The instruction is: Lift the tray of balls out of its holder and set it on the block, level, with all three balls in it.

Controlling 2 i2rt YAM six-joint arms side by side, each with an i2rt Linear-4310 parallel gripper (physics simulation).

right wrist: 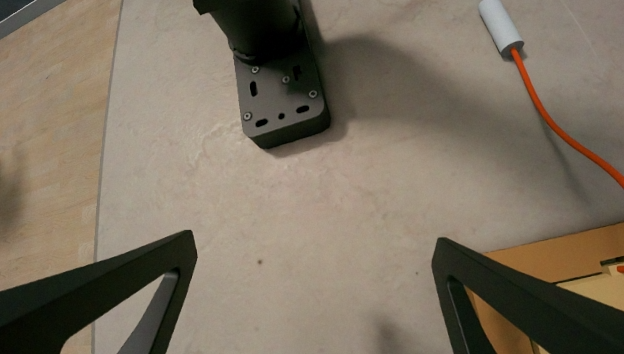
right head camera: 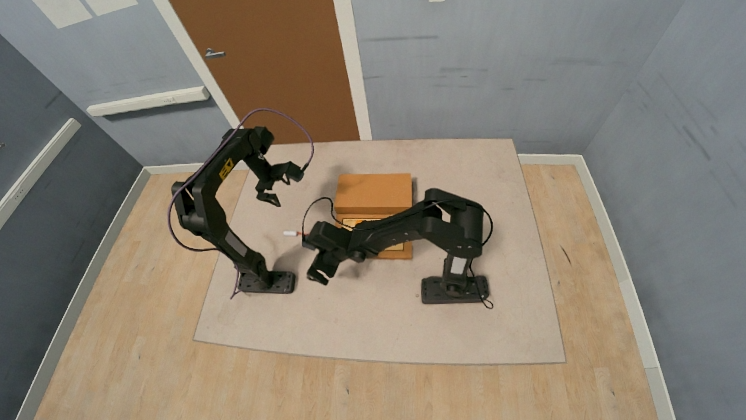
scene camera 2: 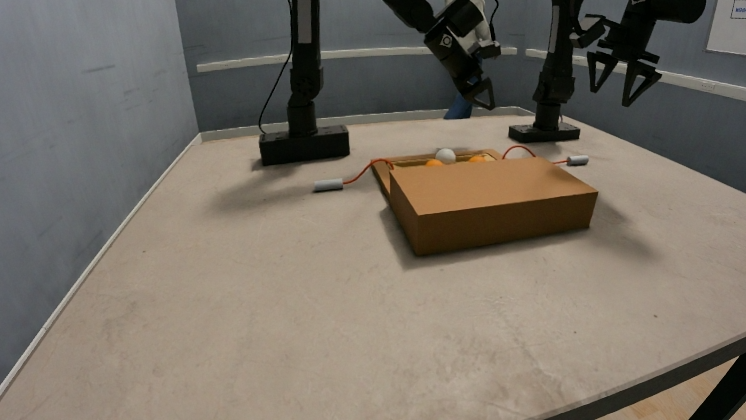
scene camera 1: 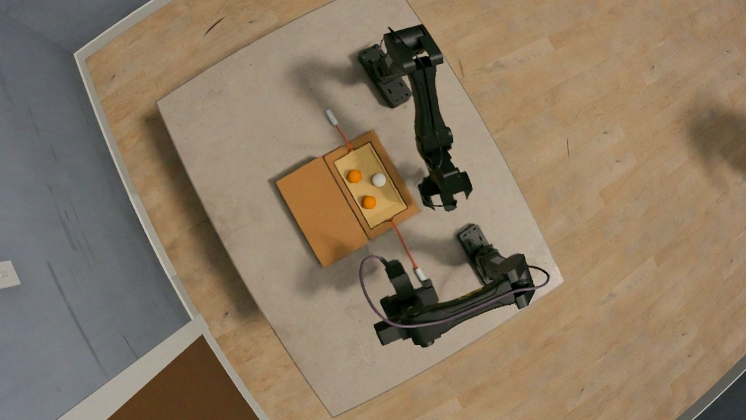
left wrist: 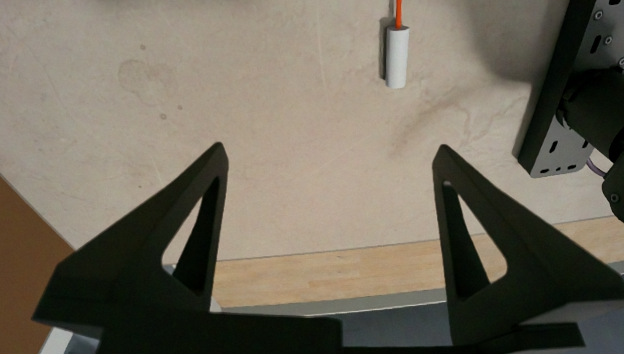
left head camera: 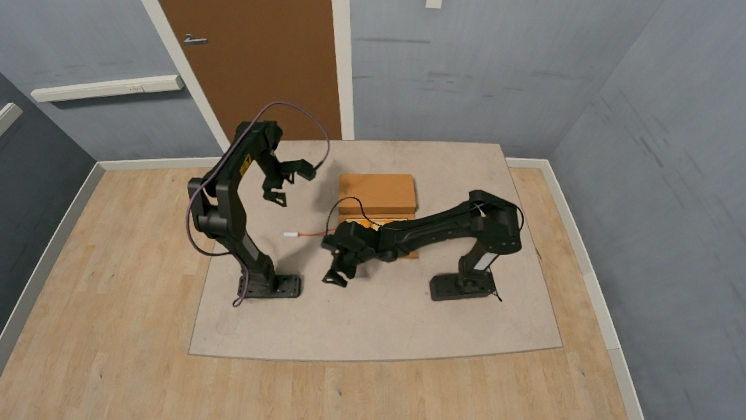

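Seen in the pictures: left gripper, fingertip midpoint: (right head camera: 284, 195) (scene camera 2: 607, 99) (left wrist: 330, 152) (left head camera: 288, 194); right gripper, fingertip midpoint: (right wrist: 313, 248) (right head camera: 314, 266) (scene camera 2: 487, 100) (left head camera: 327, 268); left arm's base, link origin: (right wrist: 270, 41) (right head camera: 265, 281) (scene camera 2: 545, 130) (scene camera 1: 482, 256) (left wrist: 584, 94) (left head camera: 268, 286); right arm's base, link origin: (right head camera: 454, 289) (scene camera 2: 303, 137) (scene camera 1: 385, 74) (left head camera: 463, 285).
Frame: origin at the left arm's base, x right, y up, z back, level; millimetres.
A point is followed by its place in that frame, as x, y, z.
A pale yellow tray (scene camera 1: 386, 208) {282, -11, -176} sits in the brown holder (scene camera 1: 410, 204) {255, -2, -110}. Two orange balls (scene camera 1: 354, 176) {409, 28, -209} (scene camera 1: 369, 201) {326, 27, -210} and a white ball (scene camera 1: 378, 179) {366, 27, -155} (scene camera 2: 445, 156) {371, 19, -168} lie in it. Red cords with white end pieces (scene camera 1: 331, 117) {598, 0, -173} (scene camera 1: 420, 273) {64, 0, -191} (scene camera 2: 328, 184) {598, -5, -179} (scene camera 2: 577, 160) {64, -6, -200} run from its two short ends onto the table. The brown block (scene camera 1: 318, 211) {377, 42, -348} (scene camera 2: 495, 190) {386, 42, -375} (left head camera: 375, 192) {366, 42, -328} (right head camera: 373, 192) {371, 42, -328} stands against the holder's long side. My left gripper (left wrist: 330, 152) {76, 141, -260} is open and empty, above the table beyond one cord's end. My right gripper (right wrist: 313, 248) {204, 93, -25} is open and empty, above the table beside the holder.
In the left head camera, my right arm (left head camera: 438, 229) {458, 399, 15} reaches across and partly hides the holder and tray. The left arm's base (left head camera: 269, 286) {24, 66, 20} and right arm's base (left head camera: 462, 286) {605, 79, 50} stand on the table (left head camera: 365, 323) {310, -18, 123}. A person's blue-clad leg (scene camera 2: 458, 107) shows behind the table.
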